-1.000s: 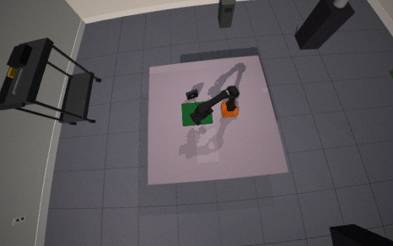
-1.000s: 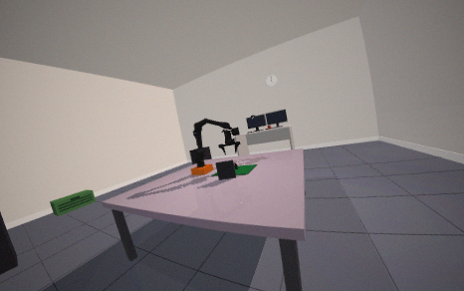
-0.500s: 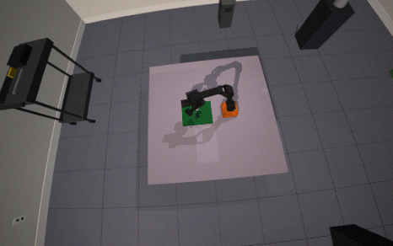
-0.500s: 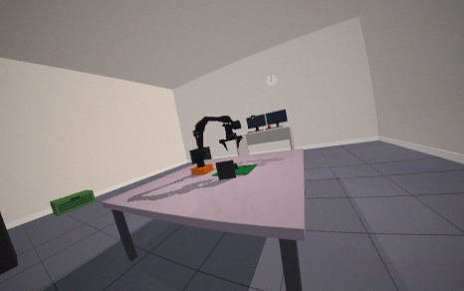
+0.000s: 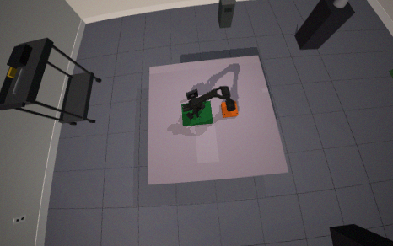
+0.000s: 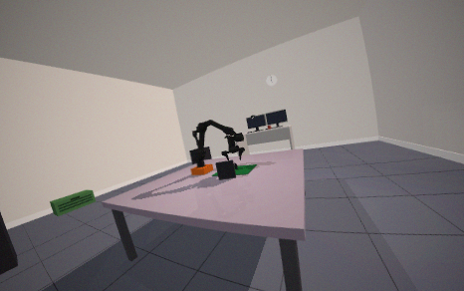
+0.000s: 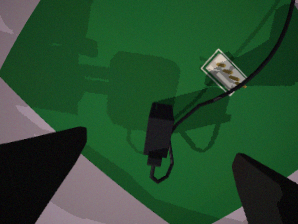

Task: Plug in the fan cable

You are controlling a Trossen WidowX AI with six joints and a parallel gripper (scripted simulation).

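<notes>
Now: gripper tip 4 cm above the fan cable plug and 1 cm to the right of it. From my gripper tip the other things lie so: board: 8 cm below, 3 cm to the right; black fan: 20 cm to the right, 3 cm ahead, 1 cm below.
</notes>
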